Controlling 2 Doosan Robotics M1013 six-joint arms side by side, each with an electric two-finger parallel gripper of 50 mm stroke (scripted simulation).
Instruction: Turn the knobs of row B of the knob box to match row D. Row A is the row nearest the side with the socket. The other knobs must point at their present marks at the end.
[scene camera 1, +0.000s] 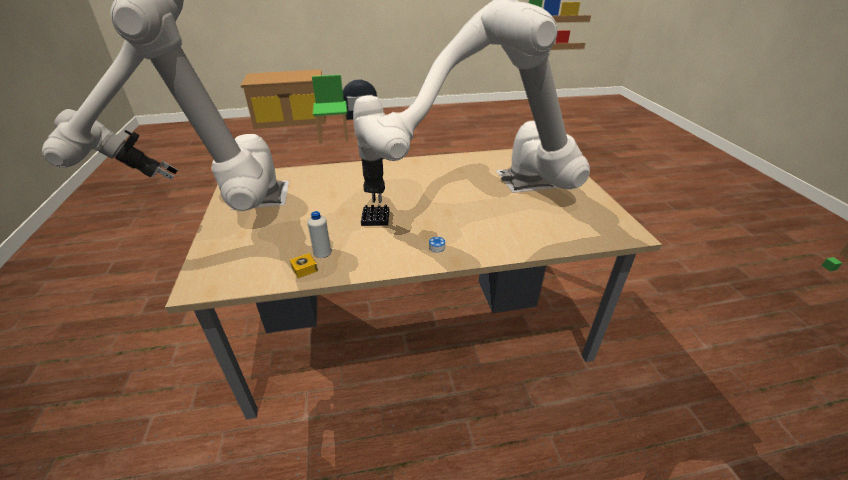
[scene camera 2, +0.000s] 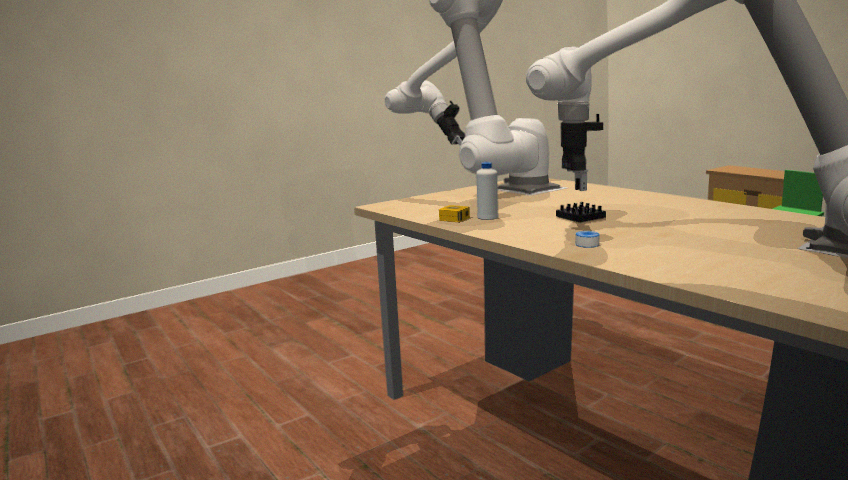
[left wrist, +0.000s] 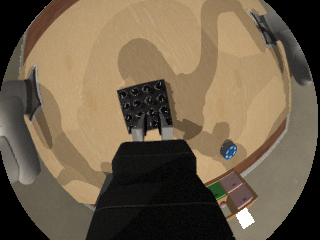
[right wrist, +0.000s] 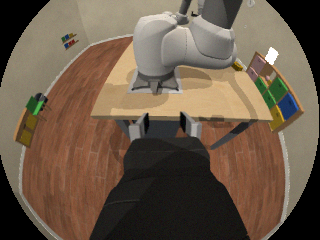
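Scene camera 1 shows the right gripper (scene camera 1: 174, 175) and a white bottle (scene camera 1: 317, 224). In scene camera 2 there is the bottle (scene camera 2: 487, 183) again, along with the left gripper (scene camera 2: 580, 190). The left wrist view shows the left gripper (left wrist: 152, 120), while the right wrist view shows the right gripper (right wrist: 164, 118).
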